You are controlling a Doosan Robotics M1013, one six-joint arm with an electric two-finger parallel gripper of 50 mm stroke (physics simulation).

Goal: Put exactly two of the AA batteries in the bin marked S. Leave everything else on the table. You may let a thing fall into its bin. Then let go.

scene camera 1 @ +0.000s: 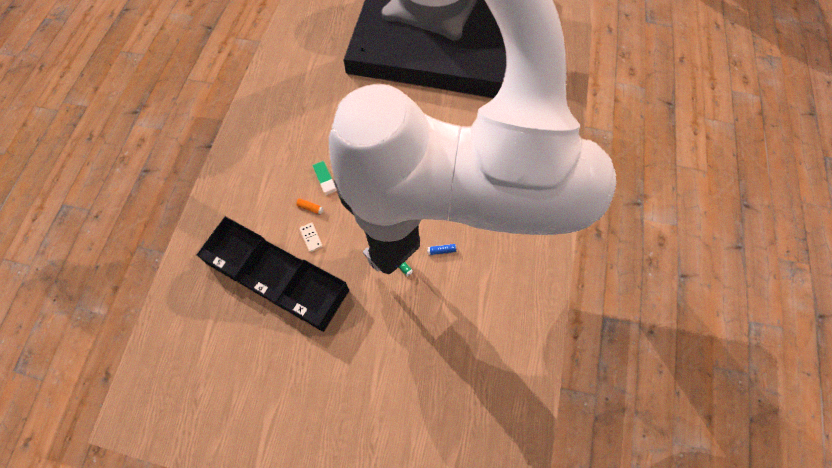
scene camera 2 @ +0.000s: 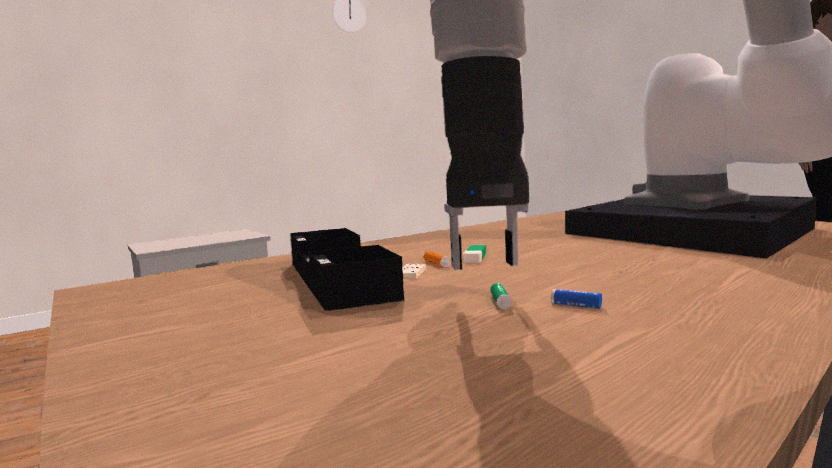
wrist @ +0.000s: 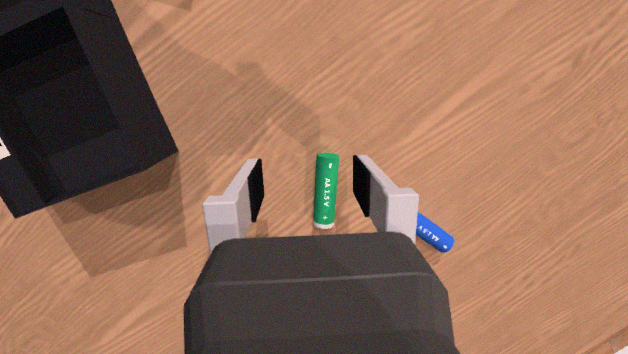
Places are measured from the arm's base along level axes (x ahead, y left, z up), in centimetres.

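Where they show: gripper, between the fingertips: (scene camera 2: 484, 265) (wrist: 308, 175); arm's base, origin of its link: (scene camera 1: 434, 1) (scene camera 2: 686, 202).
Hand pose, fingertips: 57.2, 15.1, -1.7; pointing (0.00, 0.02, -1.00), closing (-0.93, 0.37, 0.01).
Observation:
Each offset is from my fingertips to the centre of the thing, as dx, dy, dz. "pt": to the spot under its first point.
A green AA battery @(-0.3, +2.3, -2.7) (scene camera 1: 406, 268) (scene camera 2: 500, 295) (wrist: 326, 191) lies on the table, partly hidden by the gripper in the first scene view. A blue AA battery @(-5.6, +7.7, -2.7) (scene camera 1: 442, 249) (scene camera 2: 576, 299) (wrist: 434, 233) lies near it. An orange battery @(-3.8, -17.7, -2.7) (scene camera 1: 308, 206) (scene camera 2: 436, 259) lies near the bins. The bin marked S @(pt +9.6, -27.3, -2.7) (scene camera 1: 228, 249) is the end compartment of the black three-bin row; no battery shows in it. My gripper (scene camera 2: 484, 266) (wrist: 308, 175) is open and empty above the table; in the wrist view the green battery shows between its fingers, lower down.
A domino @(+1.4, -14.8, -3.1) (scene camera 1: 310, 236) (scene camera 2: 414, 270) lies between the orange battery and the bins. A green and white eraser @(-10.3, -18.1, -2.8) (scene camera 1: 323, 177) (scene camera 2: 475, 253) lies farther back. The bins marked P @(+10.4, -17.0, -1.1) (scene camera 1: 271, 270) and X @(pt +10.5, -9.1, -2.7) (scene camera 1: 314, 293) (wrist: 70, 110) adjoin S. The black robot base (scene camera 1: 424, 72) (scene camera 2: 669, 232) stands at the back.

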